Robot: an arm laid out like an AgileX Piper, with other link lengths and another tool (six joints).
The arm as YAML. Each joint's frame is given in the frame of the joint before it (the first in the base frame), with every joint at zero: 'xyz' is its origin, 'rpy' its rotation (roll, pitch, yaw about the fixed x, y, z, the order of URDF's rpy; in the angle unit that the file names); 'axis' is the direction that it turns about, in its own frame. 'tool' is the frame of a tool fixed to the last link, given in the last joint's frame.
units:
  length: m
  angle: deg
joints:
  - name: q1
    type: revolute
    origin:
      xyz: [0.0, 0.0, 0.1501]
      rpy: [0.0, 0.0, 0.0]
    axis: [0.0, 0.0, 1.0]
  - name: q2
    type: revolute
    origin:
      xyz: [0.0, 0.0, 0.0]
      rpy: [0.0, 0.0, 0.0]
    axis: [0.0, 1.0, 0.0]
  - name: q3
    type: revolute
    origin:
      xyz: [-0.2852, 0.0, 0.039]
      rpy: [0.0, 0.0, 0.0]
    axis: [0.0, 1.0, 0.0]
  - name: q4
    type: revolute
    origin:
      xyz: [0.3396, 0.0, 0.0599]
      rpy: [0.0, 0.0, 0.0]
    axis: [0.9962, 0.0, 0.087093]
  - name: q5
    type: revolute
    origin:
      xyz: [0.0, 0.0, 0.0]
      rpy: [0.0, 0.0, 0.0]
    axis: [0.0, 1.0, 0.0]
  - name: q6
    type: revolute
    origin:
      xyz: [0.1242, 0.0, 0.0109]
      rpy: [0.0, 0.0, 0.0]
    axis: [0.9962, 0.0, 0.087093]
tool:
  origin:
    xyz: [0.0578, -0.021, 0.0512]
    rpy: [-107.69, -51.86, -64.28]
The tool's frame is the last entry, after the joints.
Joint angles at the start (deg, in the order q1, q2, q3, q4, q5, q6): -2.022, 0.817, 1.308, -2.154, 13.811, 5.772
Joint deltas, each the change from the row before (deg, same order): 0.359, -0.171, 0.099, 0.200, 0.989, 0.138; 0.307, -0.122, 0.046, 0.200, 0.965, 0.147; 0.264, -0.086, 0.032, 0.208, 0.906, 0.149; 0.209, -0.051, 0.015, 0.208, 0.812, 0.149; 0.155, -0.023, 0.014, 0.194, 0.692, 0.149; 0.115, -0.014, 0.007, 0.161, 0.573, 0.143; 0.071, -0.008, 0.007, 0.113, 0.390, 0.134; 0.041, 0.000, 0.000, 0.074, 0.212, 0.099; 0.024, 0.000, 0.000, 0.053, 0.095, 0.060; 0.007, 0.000, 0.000, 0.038, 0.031, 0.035; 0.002, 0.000, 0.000, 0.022, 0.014, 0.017; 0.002, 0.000, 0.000, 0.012, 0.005, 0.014; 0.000, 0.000, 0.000, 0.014, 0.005, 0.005
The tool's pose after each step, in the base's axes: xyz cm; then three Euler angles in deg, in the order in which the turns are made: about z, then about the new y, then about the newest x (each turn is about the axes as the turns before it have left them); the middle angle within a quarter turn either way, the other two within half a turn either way. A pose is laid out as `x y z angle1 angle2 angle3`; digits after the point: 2 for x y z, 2 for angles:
24.76 -3.30 24.52 -54.06 -39.51 -125.18
24.76 -3.19 24.19 -53.40 -38.69 -125.81
24.76 -3.09 23.88 -52.83 -37.89 -126.39
24.76 -3.01 23.60 -52.37 -37.13 -126.87
24.76 -2.96 23.35 -52.02 -36.44 -127.28
24.76 -2.92 23.15 -51.76 -35.85 -127.59
24.75 -2.89 23.00 -51.62 -35.42 -127.77
24.75 -2.88 22.92 -51.56 -35.15 -127.84
24.75 -2.87 22.89 -51.55 -35.01 -127.85
24.75 -2.87 22.87 -51.56 -34.93 -127.82
24.75 -2.87 22.87 -51.57 -34.90 -127.81
24.75 -2.87 22.86 -51.58 -34.87 -127.79
24.75 -2.87 22.86 -51.59 -34.86 -127.78

